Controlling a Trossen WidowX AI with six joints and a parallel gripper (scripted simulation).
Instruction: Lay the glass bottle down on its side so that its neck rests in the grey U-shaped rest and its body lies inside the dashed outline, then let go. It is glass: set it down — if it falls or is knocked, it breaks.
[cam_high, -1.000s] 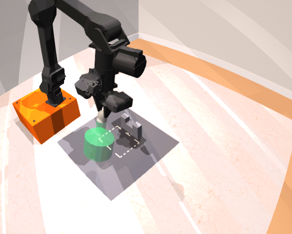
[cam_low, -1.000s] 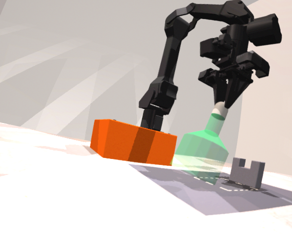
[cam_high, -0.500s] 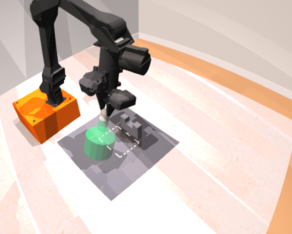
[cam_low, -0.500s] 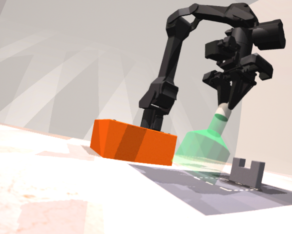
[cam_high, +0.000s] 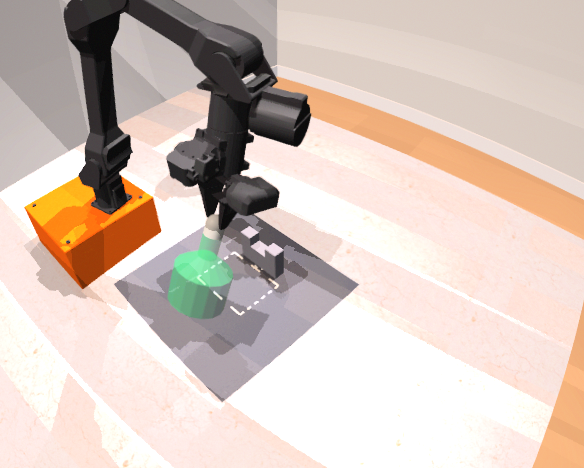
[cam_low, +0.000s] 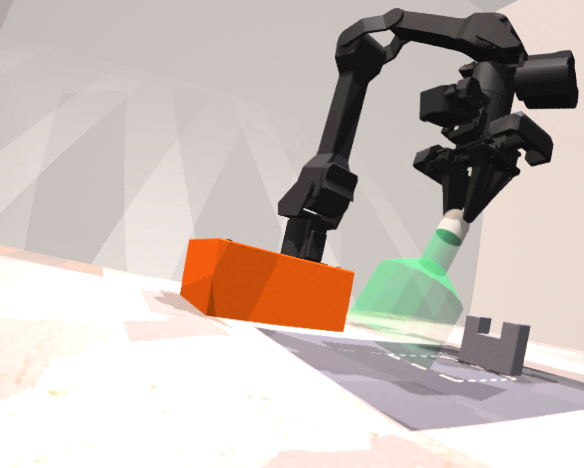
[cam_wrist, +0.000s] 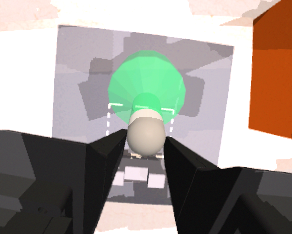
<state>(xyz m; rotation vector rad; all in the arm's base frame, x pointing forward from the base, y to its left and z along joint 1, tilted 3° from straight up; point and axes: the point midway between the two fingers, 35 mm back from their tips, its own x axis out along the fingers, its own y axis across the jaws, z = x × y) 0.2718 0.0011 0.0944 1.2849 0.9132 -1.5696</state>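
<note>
Now: gripper tip 10 mm past the green glass bottle, 20 mm to the left of it and 50 mm above it. The rest, counted from my gripper tip: dark grey mat (10 mm to the left, 150 mm below).
</note>
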